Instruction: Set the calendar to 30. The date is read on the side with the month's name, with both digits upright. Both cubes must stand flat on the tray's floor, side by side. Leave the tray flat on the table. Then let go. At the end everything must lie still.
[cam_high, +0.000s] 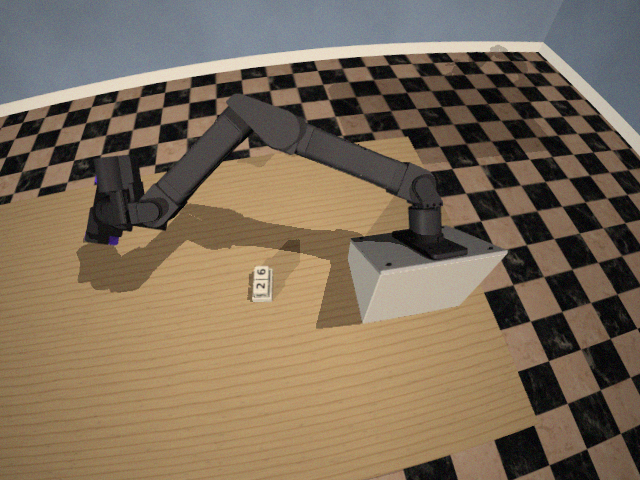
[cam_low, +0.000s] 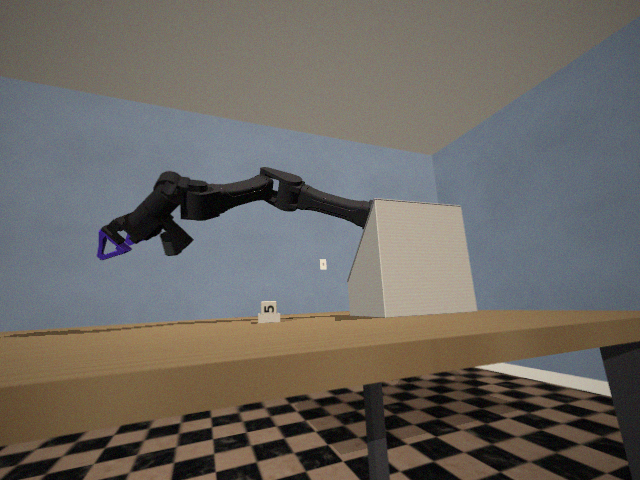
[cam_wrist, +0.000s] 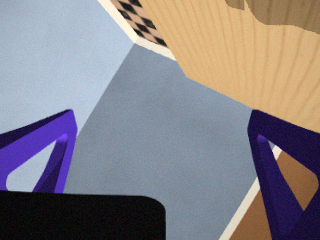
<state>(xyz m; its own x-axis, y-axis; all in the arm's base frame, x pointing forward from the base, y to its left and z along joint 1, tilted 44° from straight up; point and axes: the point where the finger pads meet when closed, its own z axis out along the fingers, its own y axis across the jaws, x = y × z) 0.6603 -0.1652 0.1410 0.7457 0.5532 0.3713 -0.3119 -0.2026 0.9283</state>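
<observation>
Now: hand 330 mm past the white tray, 160 mm to the right of it and 170 mm above it.
</observation>
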